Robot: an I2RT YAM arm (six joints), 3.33 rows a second.
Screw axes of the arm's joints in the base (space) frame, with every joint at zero. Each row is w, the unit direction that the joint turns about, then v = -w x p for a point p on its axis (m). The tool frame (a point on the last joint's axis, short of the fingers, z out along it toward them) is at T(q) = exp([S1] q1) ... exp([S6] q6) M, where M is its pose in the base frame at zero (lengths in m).
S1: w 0 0 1 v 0 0 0
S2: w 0 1 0 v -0.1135 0 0.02
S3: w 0 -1 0 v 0.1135 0 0.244
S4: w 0 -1 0 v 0.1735 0 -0.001
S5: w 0 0 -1 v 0 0.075 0
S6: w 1 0 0 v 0 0.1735 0
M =
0 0 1 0.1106
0 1 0 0
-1 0 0 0.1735
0 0 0 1
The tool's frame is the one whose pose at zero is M.
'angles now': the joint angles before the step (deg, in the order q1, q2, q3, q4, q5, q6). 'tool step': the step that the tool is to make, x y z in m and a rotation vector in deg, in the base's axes. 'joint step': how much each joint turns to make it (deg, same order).
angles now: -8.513 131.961 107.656 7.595 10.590 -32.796
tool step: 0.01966 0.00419 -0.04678 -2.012 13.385 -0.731
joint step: 0.896 8.676 9.485 -13.158 2.994 -2.994
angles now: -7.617 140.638 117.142 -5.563 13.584 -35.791
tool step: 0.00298 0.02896 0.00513 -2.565 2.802 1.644
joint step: 3.103 0.132 2.141 -4.064 2.689 -1.792
